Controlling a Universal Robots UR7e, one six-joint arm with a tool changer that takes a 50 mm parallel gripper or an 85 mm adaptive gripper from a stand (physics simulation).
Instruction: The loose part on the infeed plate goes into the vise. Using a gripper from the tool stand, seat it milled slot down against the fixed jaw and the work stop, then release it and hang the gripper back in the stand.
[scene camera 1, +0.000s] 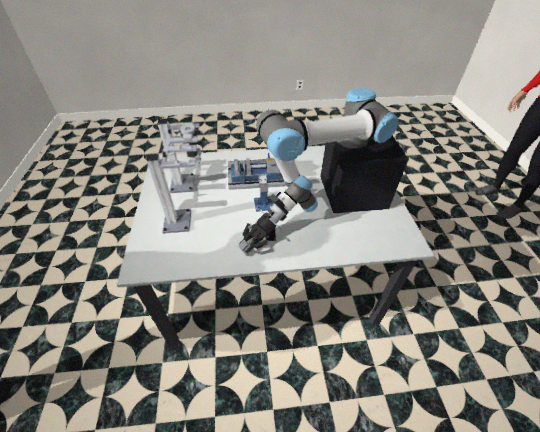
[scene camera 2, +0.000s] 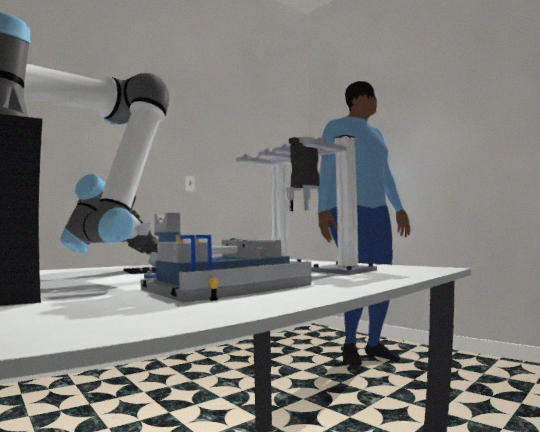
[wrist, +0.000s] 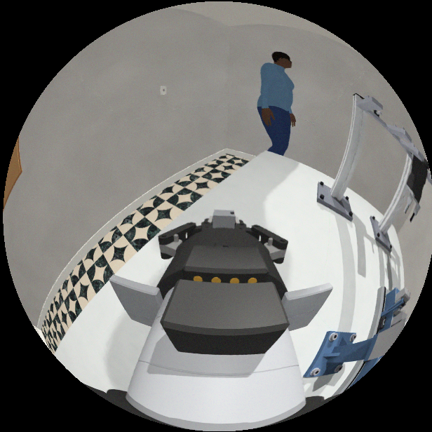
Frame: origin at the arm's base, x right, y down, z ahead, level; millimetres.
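Seen in the pictures: arm's base, origin of the base link: (scene camera 1: 351, 138).
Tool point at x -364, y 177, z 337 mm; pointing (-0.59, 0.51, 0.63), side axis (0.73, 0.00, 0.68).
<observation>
Offsets run from my tool point to a thing's top centre.
The adaptive gripper (scene camera 1: 248, 243) (wrist: 224, 225) is on the arm, tilted, low over the front middle of the table, and shut on the grey part (wrist: 224, 218). Its fingertips are partly hidden in the wrist view by the gripper body. Whether the part touches the table or which way its slot faces cannot be told. The black infeed plate @[dx +19, dy +123, dz +33 mm] (scene camera 2: 138, 270) lies by the gripper, mostly hidden behind it in scene camera 1. The blue and grey vise @[dx +422, dy +32, dz +126 mm] (scene camera 1: 241, 173) (scene camera 2: 250, 261) stands further back. The tool stand (scene camera 1: 164, 192) (scene camera 2: 346, 200) (wrist: 349, 150) holds the parallel gripper (scene camera 2: 304, 165) (wrist: 418, 172).
A blue pedestal (scene camera 1: 262, 200) (scene camera 2: 167, 236) (wrist: 330, 354) with a notched grey top stands between the gripper and the vise. The black robot base block (scene camera 1: 362, 180) (scene camera 2: 20, 210) is at the table's right in scene camera 1. A person (scene camera 2: 357, 170) (wrist: 277, 95) stands beyond the table.
</observation>
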